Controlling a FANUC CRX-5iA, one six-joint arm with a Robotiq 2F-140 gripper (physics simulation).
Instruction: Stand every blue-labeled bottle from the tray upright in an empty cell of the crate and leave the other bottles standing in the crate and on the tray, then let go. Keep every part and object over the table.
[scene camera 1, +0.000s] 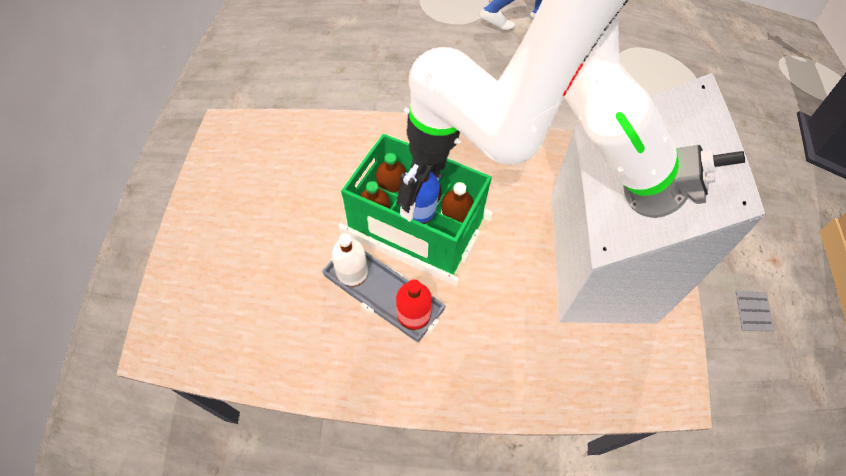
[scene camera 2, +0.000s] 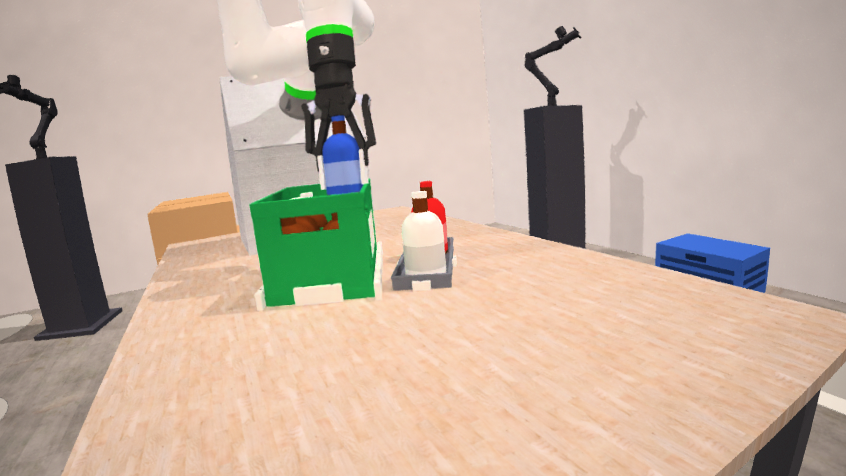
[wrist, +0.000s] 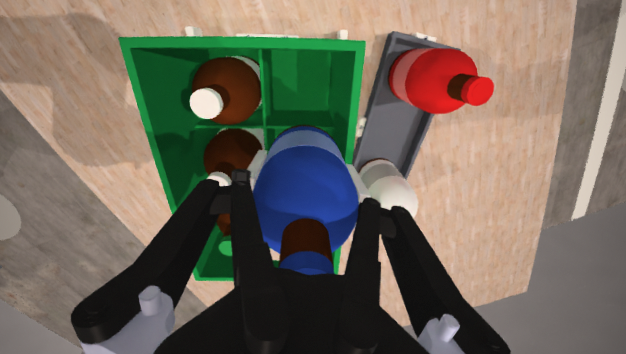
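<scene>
My gripper is shut on a blue bottle with a pale blue label. The bottle is upright, over the tray-side row of the green crate, with its base near rim height in scene view 2. In the wrist view it hides the cells beneath it; the cell at the top right of the crate is empty. A white bottle and a red bottle stand on the grey tray.
Brown bottles stand in the crate: two with green caps, one with a white cap, and another white-capped one beside my left finger. The arm's pedestal stands right of the crate in scene view 1.
</scene>
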